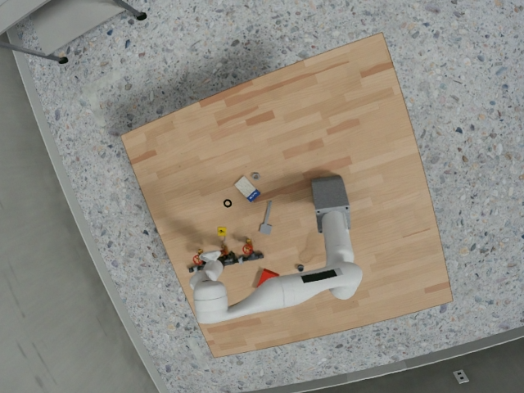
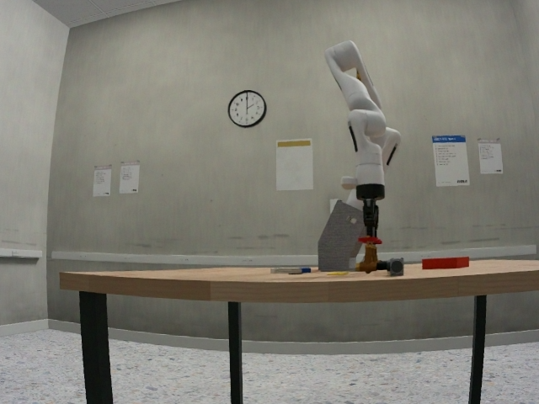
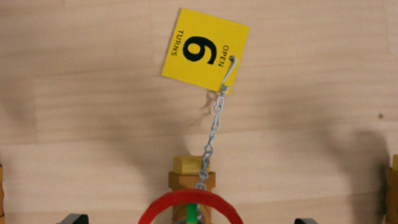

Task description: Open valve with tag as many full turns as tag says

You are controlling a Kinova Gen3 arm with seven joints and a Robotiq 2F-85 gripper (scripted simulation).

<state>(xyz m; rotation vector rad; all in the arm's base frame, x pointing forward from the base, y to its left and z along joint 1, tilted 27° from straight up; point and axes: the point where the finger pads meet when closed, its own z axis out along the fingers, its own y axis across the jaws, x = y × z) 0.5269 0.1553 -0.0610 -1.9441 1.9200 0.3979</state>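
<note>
Now: hand 1 cm past the yellow tag, 9 cm to the left of it and 8 cm above it. Round my hand: red block (16 cm behind, 20 cm to the left, 7 cm below); then grey scraper (23 cm behind, 10 cm to the right, 8 cm below); then blue box (17 cm behind, 27 cm to the right, 7 cm below).
</note>
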